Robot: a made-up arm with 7 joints. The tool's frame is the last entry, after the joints.
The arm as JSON. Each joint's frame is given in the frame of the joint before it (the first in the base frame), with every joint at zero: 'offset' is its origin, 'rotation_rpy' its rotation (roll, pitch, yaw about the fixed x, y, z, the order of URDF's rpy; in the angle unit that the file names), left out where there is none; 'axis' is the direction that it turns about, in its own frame. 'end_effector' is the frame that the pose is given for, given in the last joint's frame.
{
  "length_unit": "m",
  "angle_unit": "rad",
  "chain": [
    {
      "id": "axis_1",
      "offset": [
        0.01,
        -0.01,
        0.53
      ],
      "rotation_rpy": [
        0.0,
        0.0,
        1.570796
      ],
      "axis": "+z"
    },
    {
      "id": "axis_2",
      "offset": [
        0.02,
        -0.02,
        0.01
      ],
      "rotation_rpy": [
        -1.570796,
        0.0,
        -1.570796
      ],
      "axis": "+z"
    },
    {
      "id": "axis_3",
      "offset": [
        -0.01,
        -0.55,
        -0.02
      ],
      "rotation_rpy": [
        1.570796,
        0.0,
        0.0
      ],
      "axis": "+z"
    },
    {
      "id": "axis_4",
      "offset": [
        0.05,
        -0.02,
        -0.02
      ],
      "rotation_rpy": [
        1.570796,
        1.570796,
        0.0
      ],
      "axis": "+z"
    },
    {
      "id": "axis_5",
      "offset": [
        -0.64,
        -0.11,
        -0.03
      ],
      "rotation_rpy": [
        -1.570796,
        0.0,
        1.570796
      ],
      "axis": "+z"
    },
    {
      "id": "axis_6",
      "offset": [
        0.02,
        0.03,
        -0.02
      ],
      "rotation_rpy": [
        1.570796,
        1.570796,
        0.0
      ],
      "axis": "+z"
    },
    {
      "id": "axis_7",
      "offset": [
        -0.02,
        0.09,
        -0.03
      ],
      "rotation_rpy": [
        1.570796,
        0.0,
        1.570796
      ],
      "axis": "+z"
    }
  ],
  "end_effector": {
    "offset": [
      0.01,
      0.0,
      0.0
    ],
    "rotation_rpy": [
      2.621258,
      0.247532,
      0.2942
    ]
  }
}
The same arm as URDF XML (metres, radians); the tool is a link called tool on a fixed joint. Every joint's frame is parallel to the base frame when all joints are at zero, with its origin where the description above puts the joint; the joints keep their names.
<robot name="arm">
<joint name="axis_1" type="continuous"><parent link="base"/><child link="link1"/><origin xyz="0.01 -0.01 0.53" rpy="0 0 0"/><axis xyz="0 0 1"/></joint>
<joint name="axis_2" type="continuous"><parent link="link1"/><child link="link2"/><origin xyz="0.02 0.02 0.01" rpy="0 0 0"/><axis xyz="0 1 0"/></joint>
<joint name="axis_3" type="continuous"><parent link="link2"/><child link="link3"/><origin xyz="-0.01 -0.02 0.55" rpy="0 0 0"/><axis xyz="0 0 1"/></joint>
<joint name="axis_4" type="continuous"><parent link="link3"/><child link="link4"/><origin xyz="0.05 -0.02 -0.02" rpy="0 0 0"/><axis xyz="0 -1 0"/></joint>
<joint name="axis_5" type="continuous"><parent link="link4"/><child link="link5"/><origin xyz="-0.11 0.03 0.64" rpy="0 0 0"/><axis xyz="0 0 1"/></joint>
<joint name="axis_6" type="continuous"><parent link="link5"/><child link="link6"/><origin xyz="0.02 0.03 -0.02" rpy="0 0 0"/><axis xyz="0 -1 0"/></joint>
<joint name="axis_7" type="continuous"><parent link="link6"/><child link="link7"/><origin xyz="0.09 0.03 0.02" rpy="0 0 0"/><axis xyz="0 0 -1"/></joint>
<joint name="tool_fixed" type="fixed"><parent link="link7"/><child link="tool"/><origin xyz="0.01 0 0" rpy="-0.5203 -0.2475 -0.2942"/></joint>
<link name="base"/>
<link name="link1"/>
<link name="link2"/>
<link name="link3"/>
<link name="link4"/>
<link name="link5"/>
<link name="link6"/>
<link name="link7"/>
<link name="tool"/>
</robot>

